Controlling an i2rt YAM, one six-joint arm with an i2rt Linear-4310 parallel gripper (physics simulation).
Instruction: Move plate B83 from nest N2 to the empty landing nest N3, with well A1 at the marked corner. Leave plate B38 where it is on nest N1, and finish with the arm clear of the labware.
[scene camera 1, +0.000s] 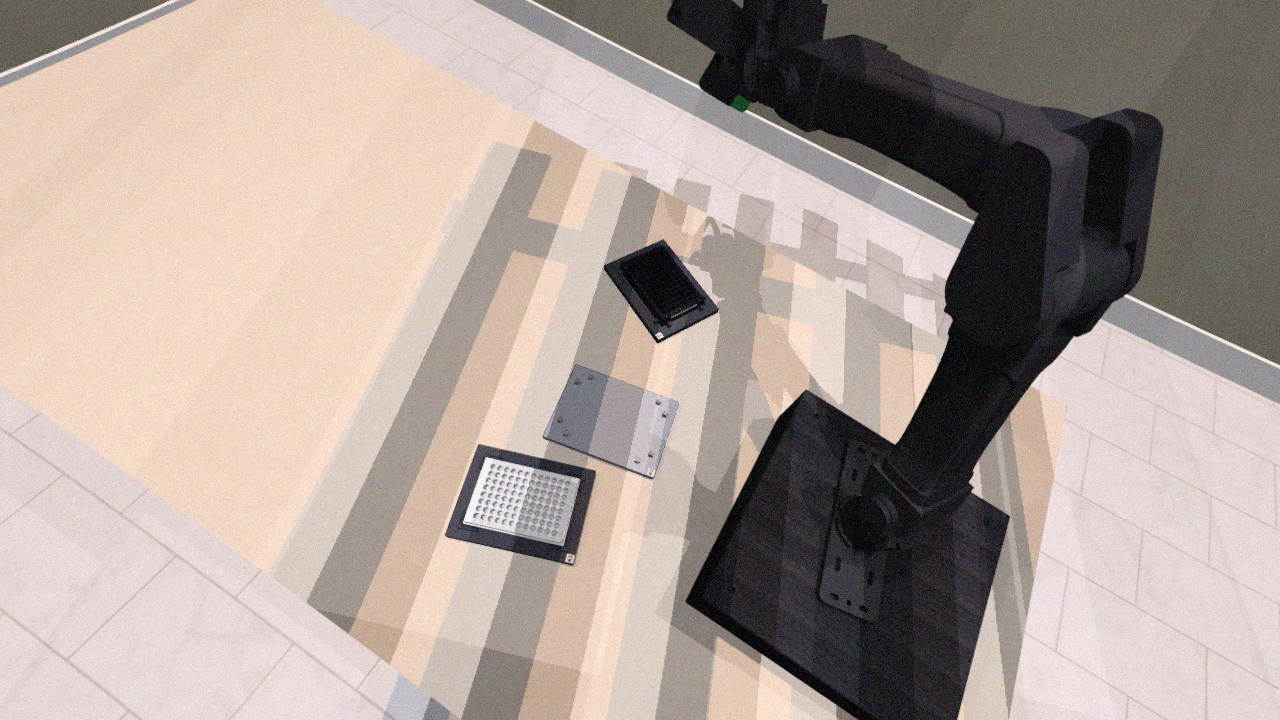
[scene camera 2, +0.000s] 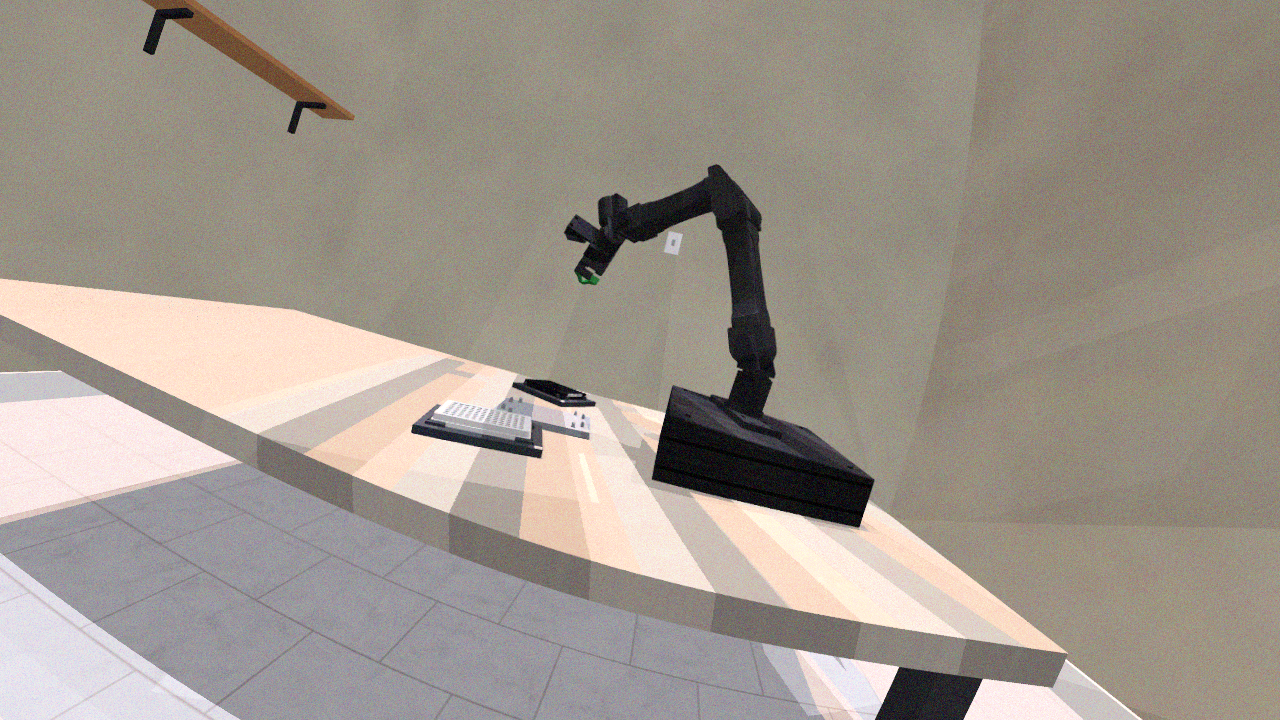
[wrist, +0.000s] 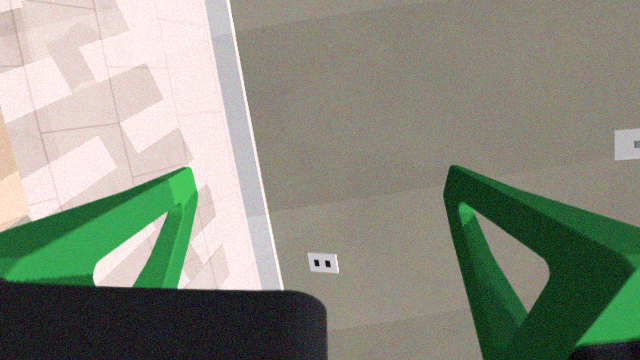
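A white 96-well plate (scene camera 1: 521, 499) (scene camera 2: 483, 419) sits flat on a black nest (scene camera 1: 519, 544) (scene camera 2: 474, 438). A black well plate (scene camera 1: 663, 281) (scene camera 2: 556, 390) sits on another black nest (scene camera 1: 641, 309) at the back. The empty grey nest (scene camera 1: 611, 420) (scene camera 2: 562, 422), with small pegs, lies between them; it matches N3. Pale corner labels show on the nests in scene camera 1. The plate and nest names are too small to read, so I cannot tell which plate is B83. My gripper (wrist: 320, 180) (scene camera 2: 587, 276) is open and empty, high above the table; its green fingers point toward wall and floor in the wrist view.
The arm's black base box (scene camera 1: 769, 573) (scene camera 2: 760, 465) stands on the striped-lit table (scene camera 1: 223, 268) (scene camera 2: 295, 358), right of the nests. A wooden shelf (scene camera 2: 250, 60) is on the wall at upper left. Wall sockets (wrist: 323, 263) show beyond the fingers.
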